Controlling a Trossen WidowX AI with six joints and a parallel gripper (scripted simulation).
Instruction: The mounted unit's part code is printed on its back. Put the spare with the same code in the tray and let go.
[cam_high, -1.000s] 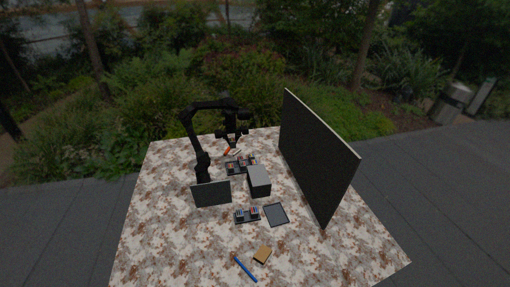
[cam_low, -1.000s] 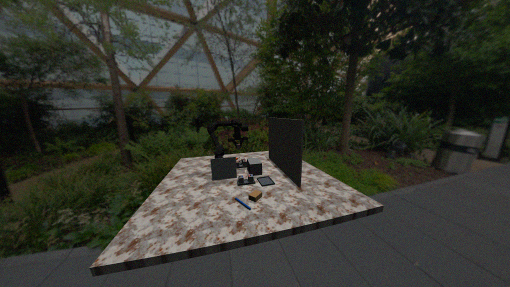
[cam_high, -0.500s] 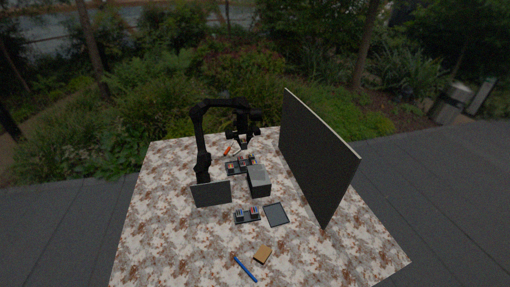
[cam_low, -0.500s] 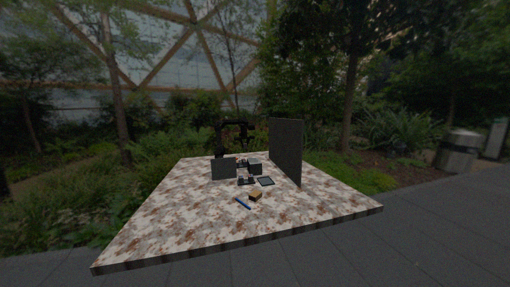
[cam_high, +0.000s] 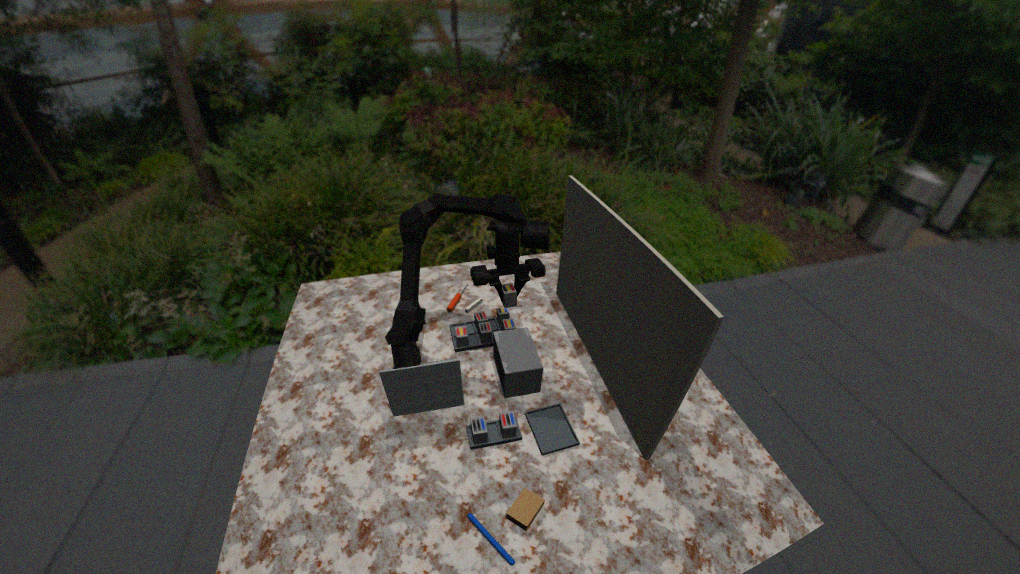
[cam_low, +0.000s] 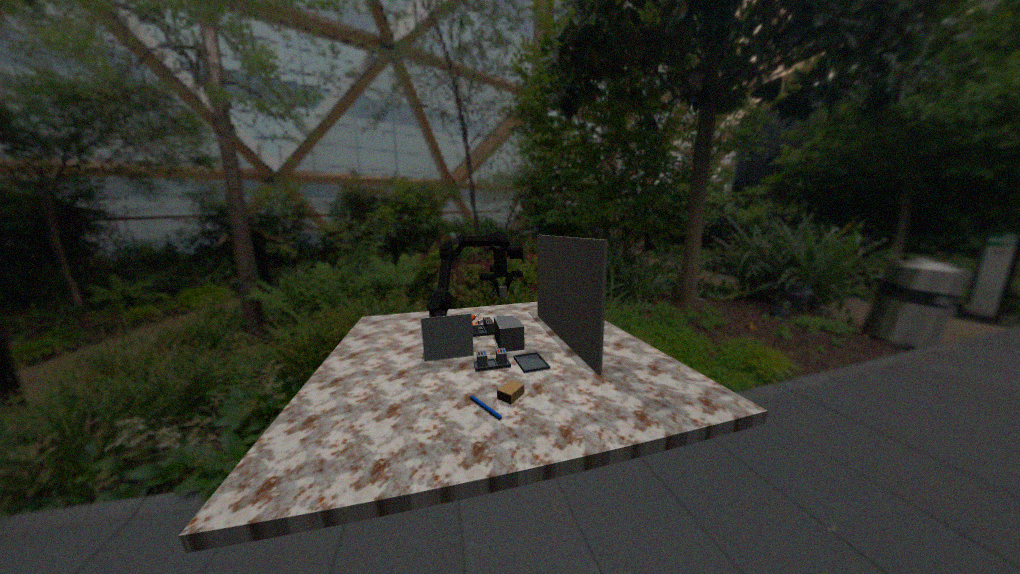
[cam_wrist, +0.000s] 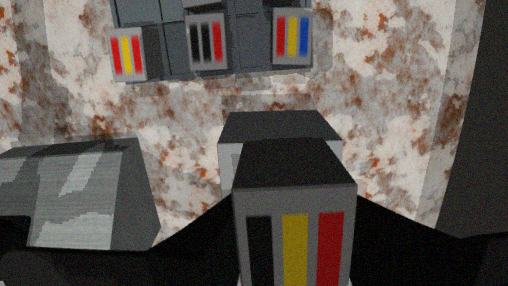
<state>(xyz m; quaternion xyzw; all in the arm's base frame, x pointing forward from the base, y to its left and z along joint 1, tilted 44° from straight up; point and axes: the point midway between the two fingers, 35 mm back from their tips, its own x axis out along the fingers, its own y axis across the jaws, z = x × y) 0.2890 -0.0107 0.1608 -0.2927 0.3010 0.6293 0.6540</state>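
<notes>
Right now my gripper tip is 30 mm short of the flat grey tray, 300 mm to the left of it and 190 mm above it. The rest, counted from my gripper tip: spare block: 20 mm above; tall grey panel: 240 mm ahead, 110 mm to the right, 30 mm above; grey mounted unit: 80 mm to the right, 150 mm below.
</notes>
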